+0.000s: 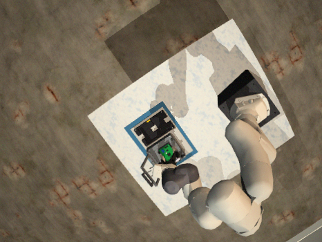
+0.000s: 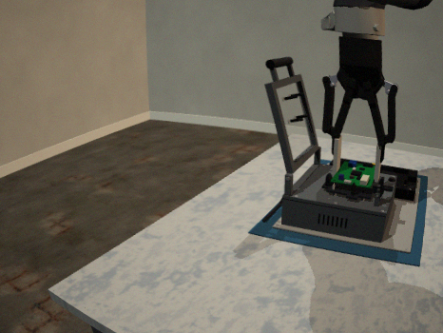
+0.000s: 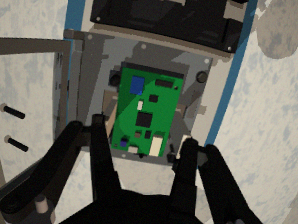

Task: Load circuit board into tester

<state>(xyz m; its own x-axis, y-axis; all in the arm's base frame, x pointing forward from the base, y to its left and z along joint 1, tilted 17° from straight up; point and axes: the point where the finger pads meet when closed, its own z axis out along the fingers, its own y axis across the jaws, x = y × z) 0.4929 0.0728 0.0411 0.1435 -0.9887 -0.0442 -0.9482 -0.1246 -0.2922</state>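
The green circuit board lies 2 cm below my hand. Also, from my hand: tester nest: 4 cm below, 1 cm to the left, 1 cm ahead; tester lid: 12 cm ahead, 8 cm above, 2 cm to the left.
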